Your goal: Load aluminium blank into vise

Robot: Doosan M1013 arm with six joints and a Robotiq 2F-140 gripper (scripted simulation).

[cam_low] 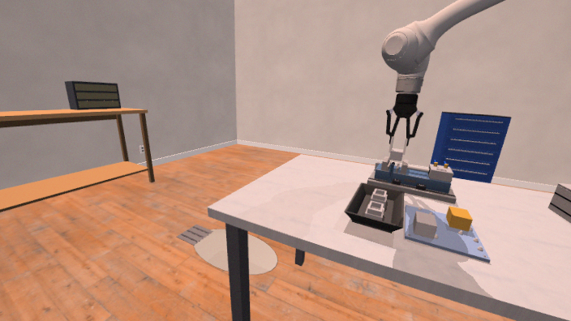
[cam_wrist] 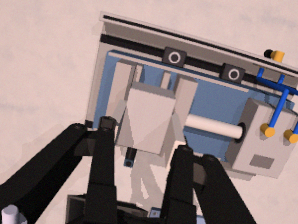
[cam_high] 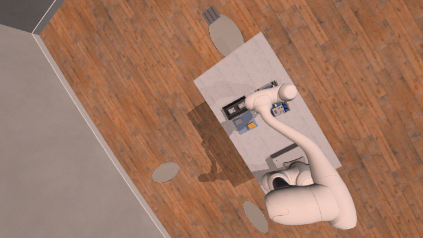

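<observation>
The dark work stop rod is 5 cm to the left of my hand and 7 cm below it. The rest, counted from my hand: moving jaw (4 cm behind, 1 cm to the left, 8 cm below); fixed jaw (3 cm ahead, 1 cm to the left, 8 cm below); piston rod (9 cm behind, 8 cm below).
</observation>
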